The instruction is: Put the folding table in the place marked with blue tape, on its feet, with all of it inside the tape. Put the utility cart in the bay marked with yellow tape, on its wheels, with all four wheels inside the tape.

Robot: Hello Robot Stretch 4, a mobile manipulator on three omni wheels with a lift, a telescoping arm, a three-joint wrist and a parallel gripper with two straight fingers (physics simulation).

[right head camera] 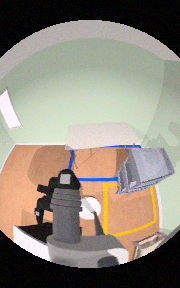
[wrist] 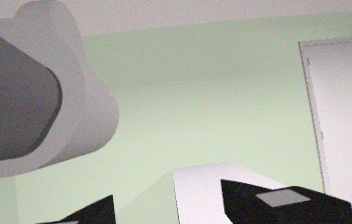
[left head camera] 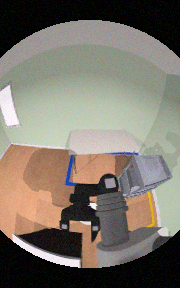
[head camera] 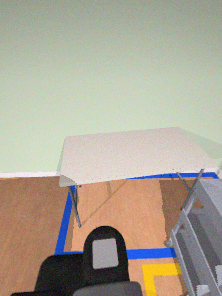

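Where they show: gripper, fingertip midpoint: (right head camera: 48,230) (wrist: 169,204) (left head camera: 79,241); robot's base, link origin: (right head camera: 88,207).
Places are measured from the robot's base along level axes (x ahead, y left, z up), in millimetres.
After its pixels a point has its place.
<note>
The folding table (head camera: 132,152) @[x 1081, y -291, z 710 mm] (left head camera: 100,141) @[x 1043, y -210, z 710 mm] (right head camera: 102,135) @[x 1028, y -296, z 709 mm] stands upright near the wall, pale top up. Its front left foot is inside the blue tape (head camera: 64,225) @[x 878, y 398, z -27 mm] (left head camera: 69,170) @[x 908, y 379, z -28 mm] (right head camera: 95,179) @[x 560, y -164, z -27 mm]; the far feet are hidden. The grey utility cart (head camera: 207,220) @[x 565, y -757, z 444 mm] (left head camera: 150,172) @[x 354, y -817, z 766 mm] (right head camera: 150,165) @[x 374, y -834, z 766 mm] stands upright at the table's right, over the right part of the blue place and the back left of the yellow tape bay (head camera: 160,270) @[x 419, y -444, z -27 mm] (left head camera: 150,210) @[x -345, y -1336, z -43 mm] (right head camera: 105,210) @[x -93, y -301, z -27 mm]. Most of its wheels are hidden. My gripper (left head camera: 79,231) (wrist: 169,204) @[x -50, y 99, z 1201 mm] is open and empty, apart from both, close to my body.
A black and white box-like object (left head camera: 47,245) is at the lower left, near the gripper. A pale low table (right head camera: 150,245) shows at the lower right. The green wall stands behind the folding table. A white block (wrist: 200,190) shows behind the fingers in the wrist view.
</note>
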